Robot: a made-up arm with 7 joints. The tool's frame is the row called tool. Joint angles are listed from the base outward. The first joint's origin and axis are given. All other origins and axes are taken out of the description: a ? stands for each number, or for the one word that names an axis. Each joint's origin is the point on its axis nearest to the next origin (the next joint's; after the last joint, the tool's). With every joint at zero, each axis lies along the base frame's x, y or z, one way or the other. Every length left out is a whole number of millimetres.
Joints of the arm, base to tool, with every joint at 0 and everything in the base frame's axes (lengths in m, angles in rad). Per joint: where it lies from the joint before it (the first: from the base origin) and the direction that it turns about. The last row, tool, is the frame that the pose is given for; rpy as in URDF.
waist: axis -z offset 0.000 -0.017 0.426
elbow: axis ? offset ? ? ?
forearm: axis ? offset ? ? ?
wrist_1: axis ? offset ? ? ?
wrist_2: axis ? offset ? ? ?
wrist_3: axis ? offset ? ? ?
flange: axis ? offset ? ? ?
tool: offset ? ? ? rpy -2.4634 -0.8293 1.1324
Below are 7 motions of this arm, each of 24 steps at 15 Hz.
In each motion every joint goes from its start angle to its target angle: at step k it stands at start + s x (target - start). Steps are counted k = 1, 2, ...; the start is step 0. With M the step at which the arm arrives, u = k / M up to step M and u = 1 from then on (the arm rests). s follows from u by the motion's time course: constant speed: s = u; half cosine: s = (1 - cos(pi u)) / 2; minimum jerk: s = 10 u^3 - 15 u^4 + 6 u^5.
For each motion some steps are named. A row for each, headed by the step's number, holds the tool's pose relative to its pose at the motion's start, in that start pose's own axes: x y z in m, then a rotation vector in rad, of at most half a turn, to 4 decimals.
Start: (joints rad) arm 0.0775 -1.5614 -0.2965 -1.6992 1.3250 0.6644 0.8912
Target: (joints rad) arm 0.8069 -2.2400 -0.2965 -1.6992 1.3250 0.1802 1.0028
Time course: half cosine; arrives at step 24
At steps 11, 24:
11: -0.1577 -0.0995 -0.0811 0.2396 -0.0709 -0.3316
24: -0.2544 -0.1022 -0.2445 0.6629 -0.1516 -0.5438

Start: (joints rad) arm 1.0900 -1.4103 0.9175 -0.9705 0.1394 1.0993 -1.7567
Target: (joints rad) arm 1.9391 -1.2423 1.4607 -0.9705 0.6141 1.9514 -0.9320
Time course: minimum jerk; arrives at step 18
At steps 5, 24:
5: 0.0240 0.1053 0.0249 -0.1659 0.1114 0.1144
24: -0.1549 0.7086 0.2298 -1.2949 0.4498 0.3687

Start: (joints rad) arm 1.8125 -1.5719 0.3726 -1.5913 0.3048 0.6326 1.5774
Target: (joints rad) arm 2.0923 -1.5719 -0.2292 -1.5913 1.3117 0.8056 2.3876
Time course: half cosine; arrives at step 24
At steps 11, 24:
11: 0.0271 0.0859 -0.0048 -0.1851 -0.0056 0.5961
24: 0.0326 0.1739 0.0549 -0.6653 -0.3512 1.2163

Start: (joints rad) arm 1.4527 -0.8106 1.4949 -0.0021 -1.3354 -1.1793 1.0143
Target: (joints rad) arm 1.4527 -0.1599 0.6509 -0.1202 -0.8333 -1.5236 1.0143
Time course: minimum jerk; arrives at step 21
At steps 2, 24:
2: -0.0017 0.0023 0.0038 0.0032 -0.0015 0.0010
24: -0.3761 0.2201 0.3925 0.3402 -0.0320 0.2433

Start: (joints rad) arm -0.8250 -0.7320 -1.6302 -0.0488 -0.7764 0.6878 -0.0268
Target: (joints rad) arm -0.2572 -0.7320 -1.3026 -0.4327 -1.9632 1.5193 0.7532
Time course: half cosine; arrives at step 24
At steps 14, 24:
14: 0.0308 0.1323 -0.0991 -0.0277 -0.1556 0.7190
24: 0.0219 0.2340 -0.1440 -0.1012 -0.4350 1.1549

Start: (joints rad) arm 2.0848 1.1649 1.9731 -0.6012 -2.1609 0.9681 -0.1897
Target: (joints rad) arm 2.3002 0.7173 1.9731 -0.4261 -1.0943 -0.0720 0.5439
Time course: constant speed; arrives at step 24
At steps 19, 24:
19: -0.4307 0.0121 0.2610 -1.1529 1.3894 -0.4560
24: -0.4999 0.0654 0.3537 -1.3630 1.8577 -0.4188

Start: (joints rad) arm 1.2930 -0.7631 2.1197 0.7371 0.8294 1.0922 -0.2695
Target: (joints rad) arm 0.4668 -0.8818 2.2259 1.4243 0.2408 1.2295 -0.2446
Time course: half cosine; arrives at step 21
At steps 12, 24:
12: 0.3863 0.3235 0.2451 -0.1211 -0.1952 0.9384
24: 0.4598 0.6329 0.3158 -0.1388 -0.1208 1.5317

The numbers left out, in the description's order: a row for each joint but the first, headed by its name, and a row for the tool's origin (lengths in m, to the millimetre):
elbow: axis +y, xyz -0.026 -0.063 0.000
forearm: axis -z, xyz 0.014 0.000 0.502
wrist_1: axis +y, xyz 0.028 -0.010 0.000
wrist_2: axis -z, xyz 0.009 0.000 0.398
wrist_3: axis +y, xyz -0.003 -0.027 0.000
flange: axis -z, xyz 0.013 0.000 0.135
tool: xyz 0.000 0.008 0.000

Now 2 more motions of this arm.
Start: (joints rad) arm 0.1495 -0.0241 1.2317 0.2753 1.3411 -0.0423 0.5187
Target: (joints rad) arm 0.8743 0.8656 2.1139 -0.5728 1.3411 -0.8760 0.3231
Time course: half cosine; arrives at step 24
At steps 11, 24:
11: -0.1759 -0.3095 0.1077 -0.7870 0.5166 -0.2413
24: -0.3134 -0.4215 0.7780 -2.0520 0.6001 -0.9189

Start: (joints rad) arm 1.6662 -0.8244 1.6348 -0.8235 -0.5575 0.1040 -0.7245
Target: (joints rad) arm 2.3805 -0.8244 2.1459 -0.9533 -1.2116 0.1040 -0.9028
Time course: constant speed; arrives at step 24
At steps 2, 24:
2: 0.0462 0.0066 0.0251 0.0086 -0.0574 0.0538
24: 0.3674 0.2749 0.2828 0.2276 -0.3716 0.7562

